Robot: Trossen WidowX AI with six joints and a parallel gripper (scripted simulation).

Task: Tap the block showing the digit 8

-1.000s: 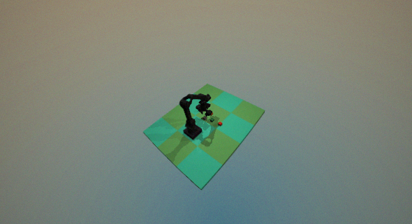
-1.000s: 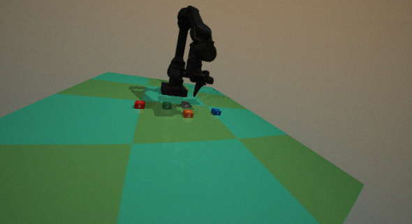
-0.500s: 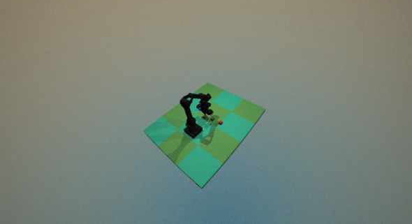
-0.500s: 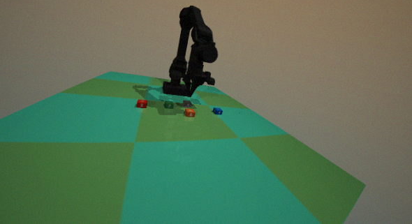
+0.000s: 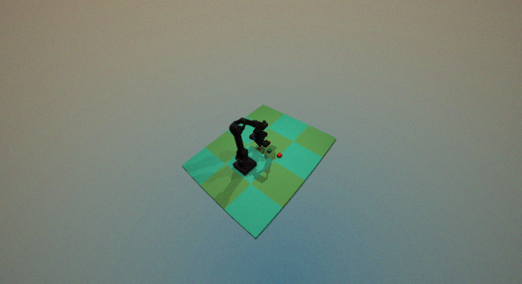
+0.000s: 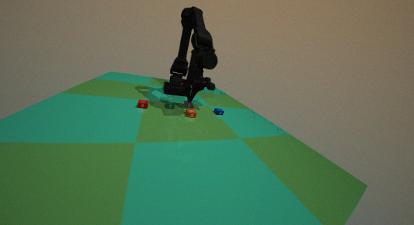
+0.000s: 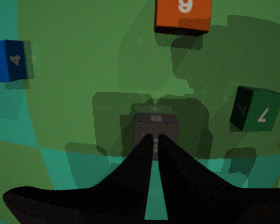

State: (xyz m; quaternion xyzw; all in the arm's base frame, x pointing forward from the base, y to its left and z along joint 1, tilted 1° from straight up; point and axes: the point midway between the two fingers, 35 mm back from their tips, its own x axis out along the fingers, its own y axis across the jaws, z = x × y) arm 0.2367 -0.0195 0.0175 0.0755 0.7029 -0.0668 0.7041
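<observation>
Right now the grey block is 1 cm behind my gripper tip and 1 cm below it. The rest, counted from my gripper tip: blue block: 8 cm ahead, 11 cm to the left, 1 cm below; orange block: 8 cm ahead, 3 cm to the right, 1 cm below; green block: 9 cm to the right, 1 cm below.
</observation>
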